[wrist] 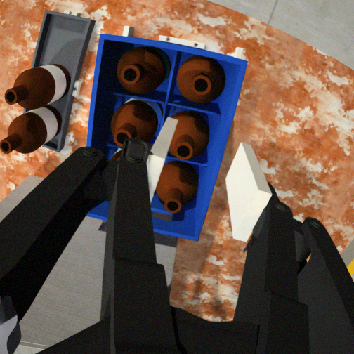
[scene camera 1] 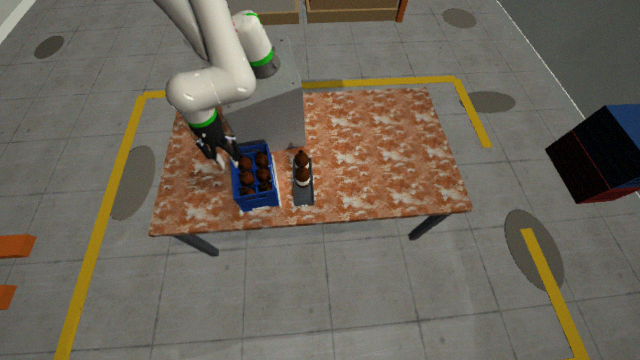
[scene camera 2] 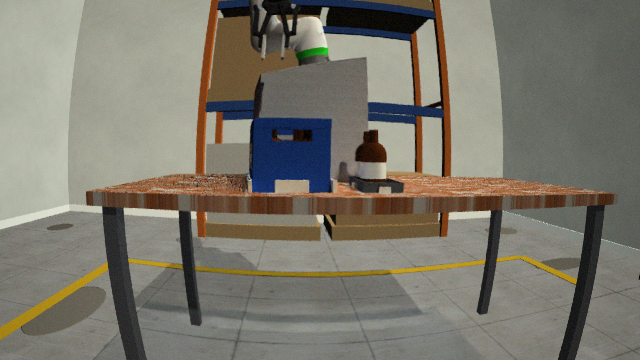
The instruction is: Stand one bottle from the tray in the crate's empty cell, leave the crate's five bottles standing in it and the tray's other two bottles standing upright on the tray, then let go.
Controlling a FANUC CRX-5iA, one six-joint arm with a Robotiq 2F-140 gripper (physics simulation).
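Frame: origin at the arm's base, x ahead, y left, z up, level; metres.
Where they show: gripper, between the fingertips: (scene camera 1: 230,165) (scene camera 2: 272,58); arm's base, origin of its link: (scene camera 1: 265,67).
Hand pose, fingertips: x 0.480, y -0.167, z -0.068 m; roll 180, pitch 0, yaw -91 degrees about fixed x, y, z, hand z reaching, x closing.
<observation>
Things, the pixels of their centre, and the offset from my fingertips. "pt": a spot on its surface instead. Level surfaces: height alone.
- blue crate, middle of its body: (scene camera 2: 284,154) (scene camera 1: 255,177) dz -0.256, dx -0.076, dy +0.045 m
- grey tray, a spot on its surface: (scene camera 1: 303,196) pt dz -0.338, dx +0.021, dy +0.277 m
- table, height of its surface: dz -0.344 m
The blue crate (scene camera 1: 258,202) (scene camera 2: 292,162) (wrist: 226,107) stands on the table with a brown bottle in each cell. In the wrist view bottles show at the far left (wrist: 142,70), far right (wrist: 201,80), middle left (wrist: 134,117), middle right (wrist: 189,132) and near right (wrist: 177,182); a sliver of the near left bottle (wrist: 116,155) shows behind a finger. They look upright. Two bottles (scene camera 1: 301,159) (scene camera 1: 302,175) (wrist: 42,86) (wrist: 34,131) stand upright on the grey tray (scene camera 1: 303,196) (wrist: 62,42). My gripper (scene camera 1: 228,163) (scene camera 2: 273,57) (wrist: 202,150) is part-way open and empty, above the crate's robot-side left corner.
The table (scene camera 1: 380,150) (scene camera 2: 475,187) has a mottled orange top. The grey robot pedestal (scene camera 1: 272,110) (scene camera 2: 315,95) stands behind the crate. Small white blocks (scene camera 2: 291,186) sit against the crate's base. An orange and blue shelf rack (scene camera 2: 444,150) stands at the back.
</observation>
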